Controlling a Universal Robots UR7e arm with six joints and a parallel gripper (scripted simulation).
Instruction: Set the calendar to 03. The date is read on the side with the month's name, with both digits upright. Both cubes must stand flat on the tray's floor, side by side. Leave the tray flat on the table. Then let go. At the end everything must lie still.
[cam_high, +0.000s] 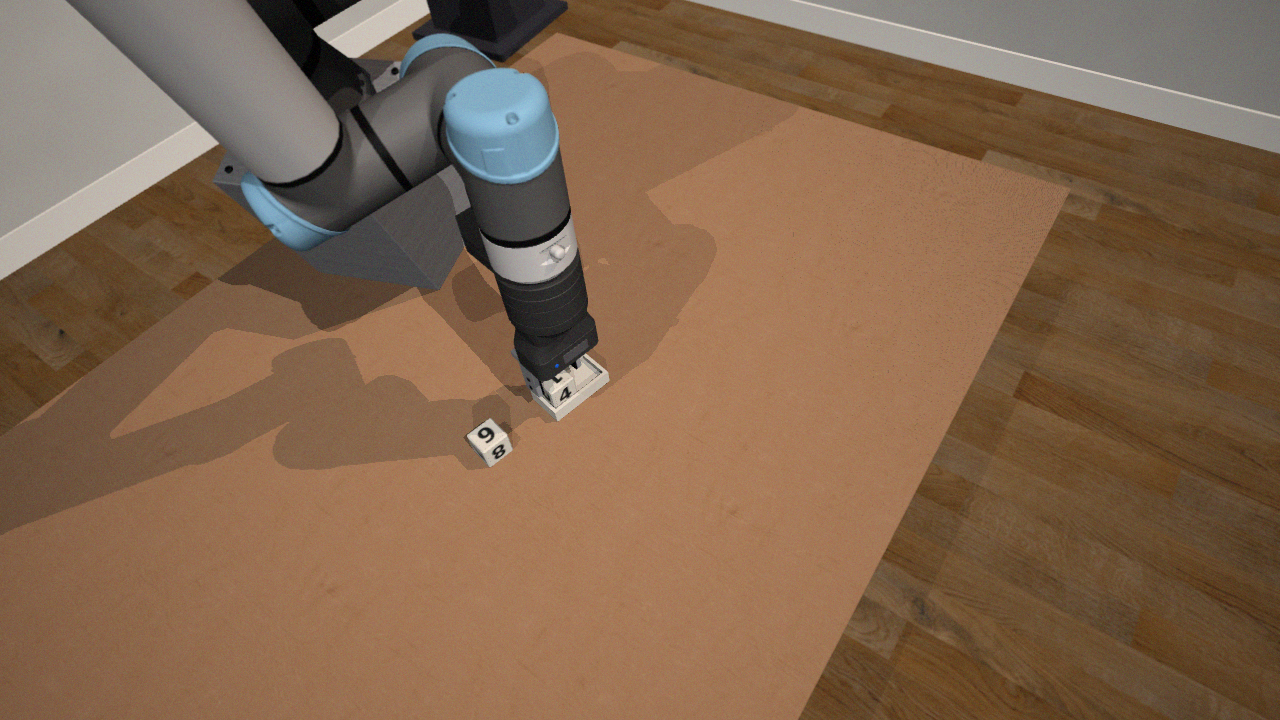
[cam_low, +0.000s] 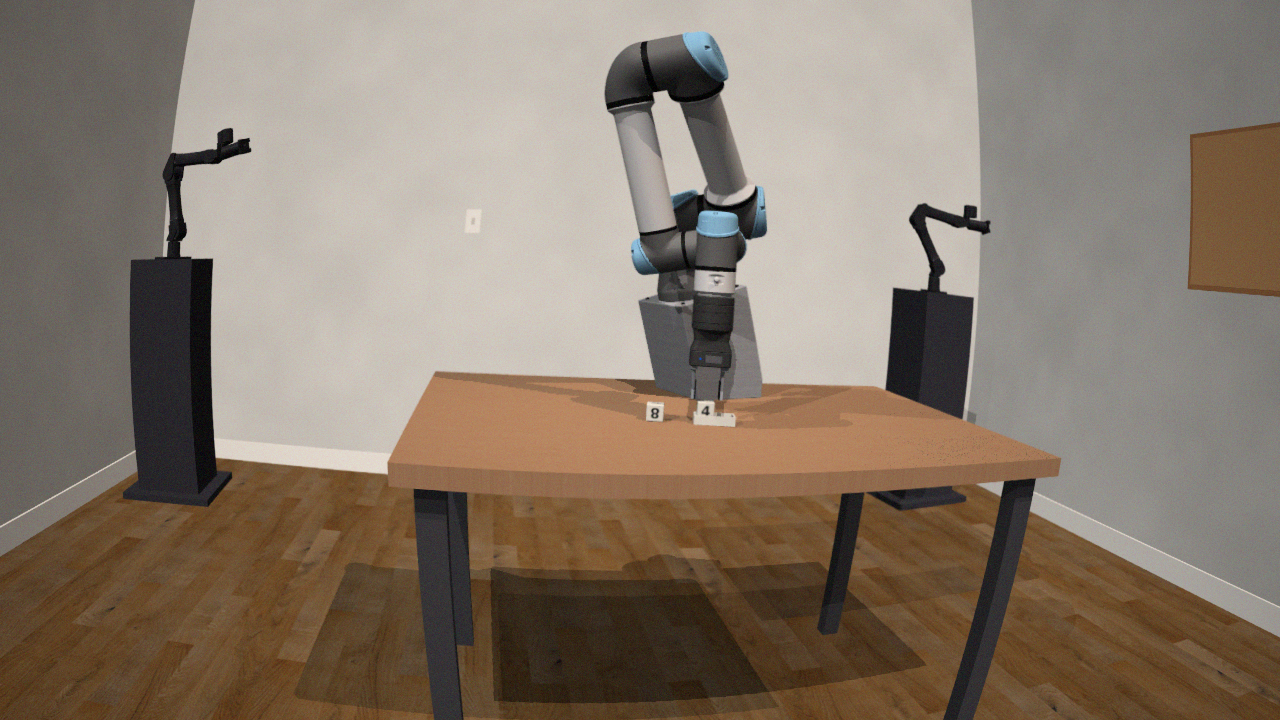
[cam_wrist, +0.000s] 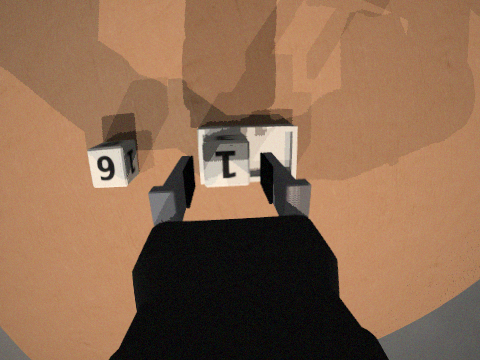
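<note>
Now: hand 20 mm to the right of the white tray and 50 mm above it.
</note>
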